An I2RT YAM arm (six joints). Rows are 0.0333 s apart.
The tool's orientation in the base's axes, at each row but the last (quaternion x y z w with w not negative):
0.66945 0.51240 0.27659 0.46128
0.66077 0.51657 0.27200 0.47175
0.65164 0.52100 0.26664 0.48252
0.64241 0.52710 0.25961 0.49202
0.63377 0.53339 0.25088 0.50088
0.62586 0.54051 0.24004 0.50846
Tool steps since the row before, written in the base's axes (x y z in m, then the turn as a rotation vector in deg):
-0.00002 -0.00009 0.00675 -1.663 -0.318 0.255
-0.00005 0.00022 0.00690 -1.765 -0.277 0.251
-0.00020 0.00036 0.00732 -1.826 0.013 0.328
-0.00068 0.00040 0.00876 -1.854 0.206 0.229
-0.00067 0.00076 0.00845 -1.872 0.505 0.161
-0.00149 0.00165 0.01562 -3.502 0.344 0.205
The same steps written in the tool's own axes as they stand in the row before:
-0.00078 0.00608 -0.00283 -0.861 -0.471 -1.403
-0.00069 0.00621 -0.00293 -0.854 -0.519 -1.502
-0.00086 0.00656 -0.00317 -0.614 -0.473 -1.686
-0.00146 0.00766 -0.00406 -0.424 -0.566 -1.741
-0.00133 0.00740 -0.00400 -0.138 -0.614 -1.841
-0.00282 0.01352 -0.00763 -0.787 -1.296 -3.182

